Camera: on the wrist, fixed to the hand. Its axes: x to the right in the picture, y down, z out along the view.
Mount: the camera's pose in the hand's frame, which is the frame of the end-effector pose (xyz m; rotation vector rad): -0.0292 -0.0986 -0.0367 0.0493 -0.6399 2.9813
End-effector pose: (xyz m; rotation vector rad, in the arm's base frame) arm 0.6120 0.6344 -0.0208 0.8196 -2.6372 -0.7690
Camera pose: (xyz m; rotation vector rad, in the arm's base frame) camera 0.6938 0.5678 -0.0490 -2.7990 -1.0574 0.2315
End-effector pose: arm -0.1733 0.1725 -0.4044 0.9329 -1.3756 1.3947
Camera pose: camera -0.0675 0.1995 -0.4075 0.9136 1.1004 -0.9323
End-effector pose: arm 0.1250 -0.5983 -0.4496 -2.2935 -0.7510 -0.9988
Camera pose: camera 0.0252 -0.5603 -0.4269 -1.0030 1.9741 1.1017
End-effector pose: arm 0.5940 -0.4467 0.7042 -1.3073 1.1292 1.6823
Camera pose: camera 0.7031 -0.4458 0.7082 -1.3096 -1.0796 -1.1454
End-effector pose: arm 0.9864 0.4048 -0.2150 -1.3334 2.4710 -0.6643
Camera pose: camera 1.0577 0.3923 -0.1333 1.9165 1.1464 0.4942
